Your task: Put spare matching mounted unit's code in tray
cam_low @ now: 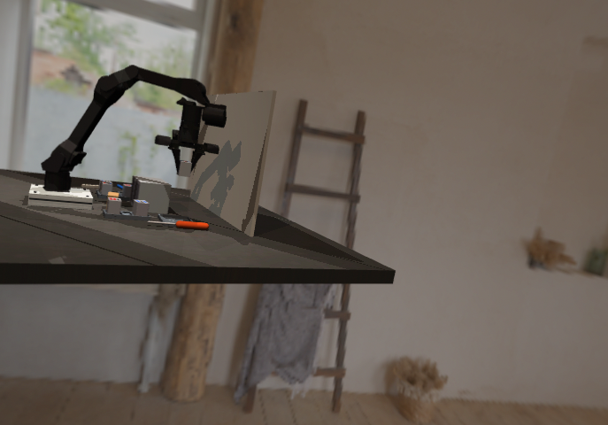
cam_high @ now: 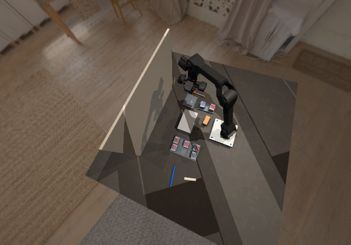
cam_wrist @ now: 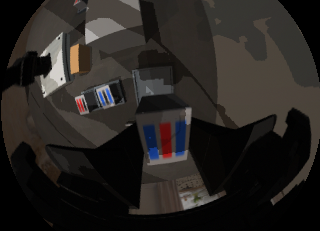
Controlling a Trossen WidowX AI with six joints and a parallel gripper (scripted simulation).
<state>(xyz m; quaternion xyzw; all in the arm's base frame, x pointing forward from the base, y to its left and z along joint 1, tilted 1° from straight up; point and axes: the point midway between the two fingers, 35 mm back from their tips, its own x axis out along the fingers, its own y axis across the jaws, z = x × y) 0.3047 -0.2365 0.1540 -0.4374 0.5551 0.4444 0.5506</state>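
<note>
Right now the dark rimmed tray is 160 mm below my gripper tip. Round my gripper tip: orange block (160 mm to the left, 150 mm behind, 140 mm below); grey mounted unit (220 mm to the left, 110 mm below, 20 mm behind); grey spare (20 mm above).
</note>
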